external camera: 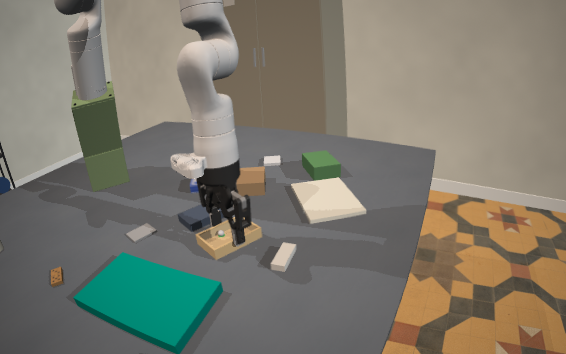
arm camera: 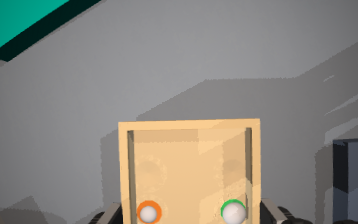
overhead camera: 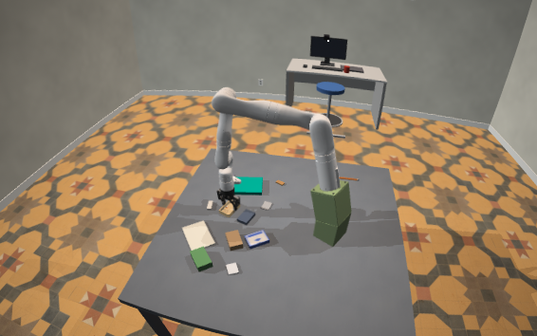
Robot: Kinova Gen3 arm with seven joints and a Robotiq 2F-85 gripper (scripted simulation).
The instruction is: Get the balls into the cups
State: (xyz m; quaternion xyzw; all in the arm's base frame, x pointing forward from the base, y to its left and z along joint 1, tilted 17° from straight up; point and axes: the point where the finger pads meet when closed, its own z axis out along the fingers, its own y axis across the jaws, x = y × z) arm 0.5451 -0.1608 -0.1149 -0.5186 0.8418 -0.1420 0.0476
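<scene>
Right now the covered wooden puzzle is 20 mm below my hand. Also, from my hand: small white block 120 mm ahead, 20 mm to the right, 20 mm below; dark blue block 100 mm behind, 60 mm to the left, 20 mm below; grey tile 200 mm behind, 40 mm to the right, 20 mm below.
</scene>
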